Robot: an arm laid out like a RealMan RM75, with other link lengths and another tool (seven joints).
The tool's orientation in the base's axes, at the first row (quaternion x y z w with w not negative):
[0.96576 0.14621 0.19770 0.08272]
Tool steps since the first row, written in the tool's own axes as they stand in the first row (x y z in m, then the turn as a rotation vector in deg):
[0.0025 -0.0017 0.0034 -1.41 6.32 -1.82]
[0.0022 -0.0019 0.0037 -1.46 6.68 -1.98]
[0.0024 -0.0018 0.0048 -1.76 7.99 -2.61]
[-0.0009 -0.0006 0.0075 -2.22 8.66 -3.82]
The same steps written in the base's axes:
[0.0032 0.0020 -0.0026 -0.40 -6.22 2.52]
[0.0030 0.0021 -0.0030 -0.42 -6.56 2.73]
[0.0036 0.0020 -0.0039 -0.61 -7.83 3.48]
[0.0021 -0.0005 -0.0073 -1.34 -8.48 4.56]

